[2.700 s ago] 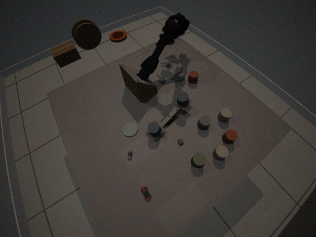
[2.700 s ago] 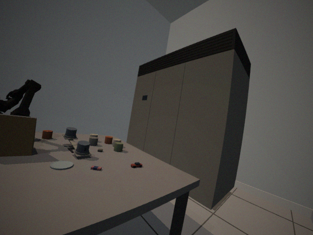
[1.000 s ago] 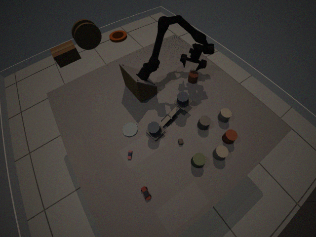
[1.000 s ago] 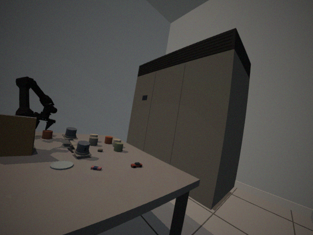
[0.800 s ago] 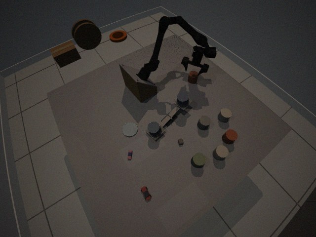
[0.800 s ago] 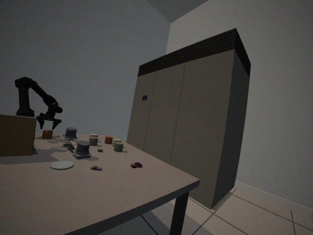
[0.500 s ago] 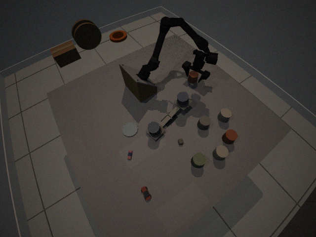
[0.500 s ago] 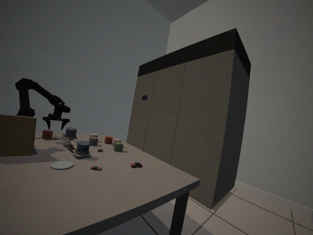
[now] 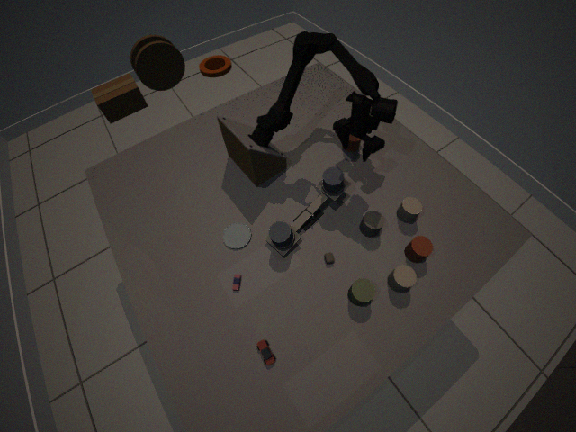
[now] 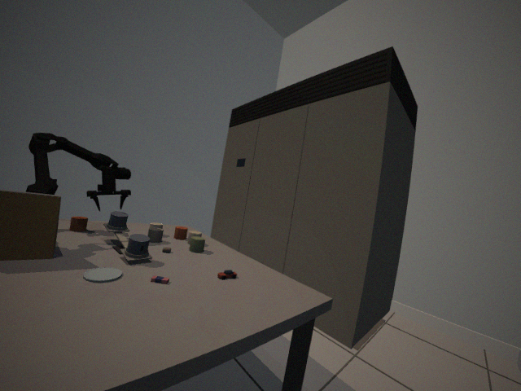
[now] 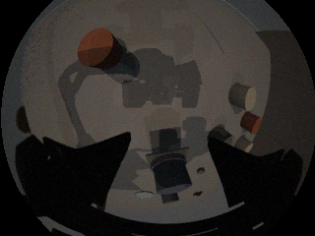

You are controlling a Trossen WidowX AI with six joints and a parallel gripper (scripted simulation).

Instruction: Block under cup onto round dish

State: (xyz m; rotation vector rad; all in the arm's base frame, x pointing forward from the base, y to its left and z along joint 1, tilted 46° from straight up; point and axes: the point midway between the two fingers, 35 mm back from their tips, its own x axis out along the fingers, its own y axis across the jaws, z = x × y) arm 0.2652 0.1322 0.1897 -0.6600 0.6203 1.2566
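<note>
The cup is 50 mm ahead of my gripper tip, 390 mm to the right of it and 70 mm below it. Round my gripper tip: balance (40 mm ahead, 240 mm to the right, 110 mm below); then balance beam (30 mm ahead, 240 mm to the right, 90 mm below); then teal block (50 mm ahead, 370 mm to the right, 90 mm below).
</note>
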